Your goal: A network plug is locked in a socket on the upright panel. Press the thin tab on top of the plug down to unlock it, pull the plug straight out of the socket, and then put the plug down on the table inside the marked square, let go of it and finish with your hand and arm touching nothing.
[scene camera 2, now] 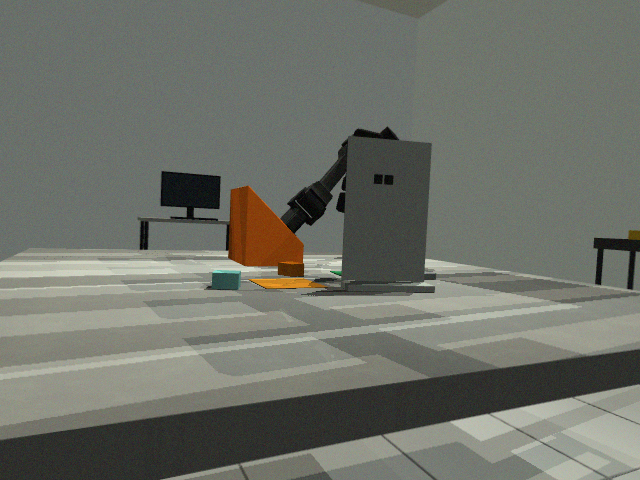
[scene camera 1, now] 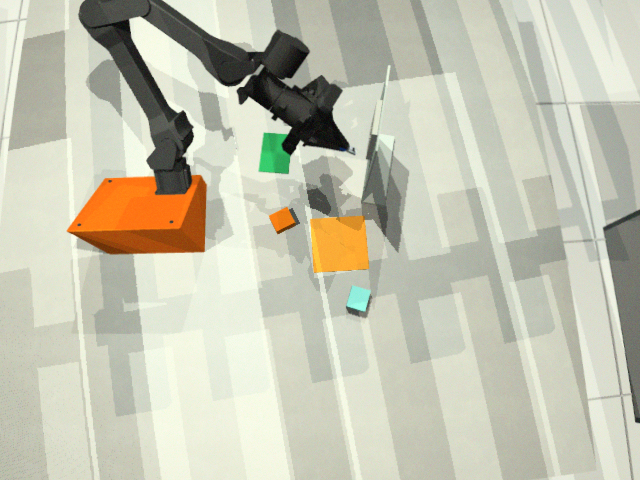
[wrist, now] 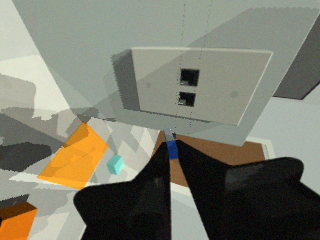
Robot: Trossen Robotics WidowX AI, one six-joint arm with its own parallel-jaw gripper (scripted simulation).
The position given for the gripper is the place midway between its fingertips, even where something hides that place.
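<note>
The gripper (scene camera 1: 347, 148) appears in the wrist view (wrist: 171, 145) too. So does a grey panel (scene camera 1: 379, 153), found there at (wrist: 210, 77), while an orange marked square sits at (wrist: 74, 164). A flat green patch (scene camera 1: 272, 158) belongs to the scene as well, though it is out of frame in the wrist view.
</note>
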